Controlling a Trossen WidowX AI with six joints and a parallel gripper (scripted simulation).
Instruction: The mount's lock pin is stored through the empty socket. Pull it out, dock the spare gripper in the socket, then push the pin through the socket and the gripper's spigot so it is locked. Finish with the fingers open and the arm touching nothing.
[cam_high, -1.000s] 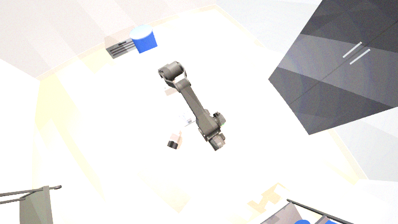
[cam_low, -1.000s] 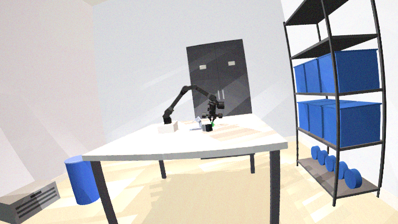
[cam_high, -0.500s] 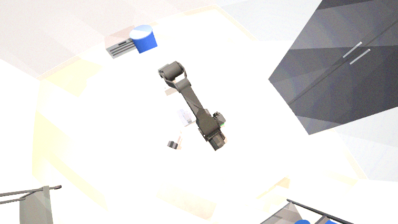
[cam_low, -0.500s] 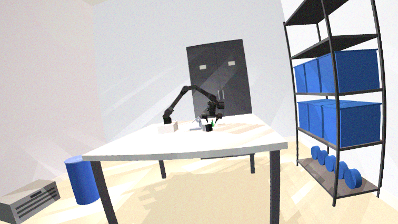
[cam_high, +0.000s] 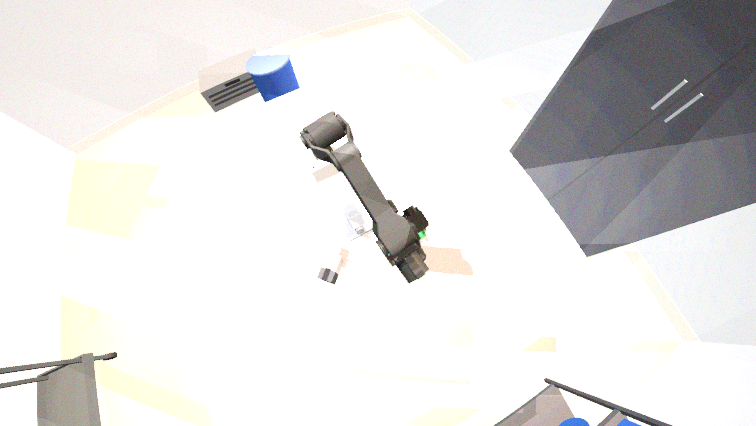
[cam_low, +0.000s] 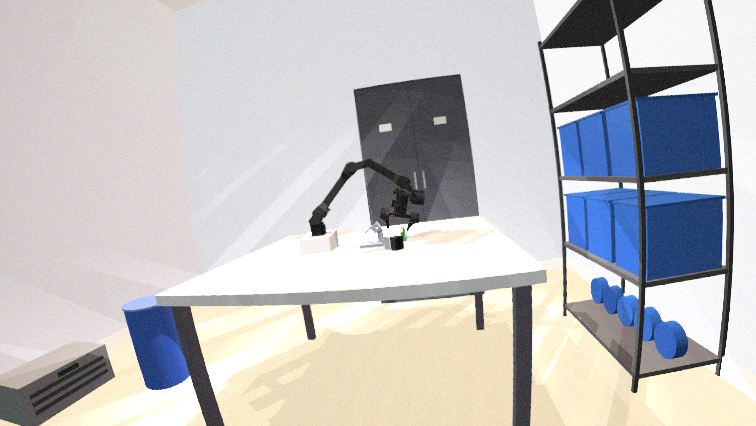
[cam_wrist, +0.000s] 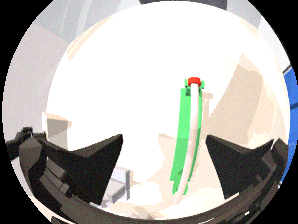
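Now: the translucent green bar 2 cm ahead of my gripper tip and 2 cm below it. The rest, counted from my gripper tip: spare gripper 3 cm behind, 23 cm to the right, 1 cm below; then mount 10 cm behind, 10 cm to the right, 1 cm above.
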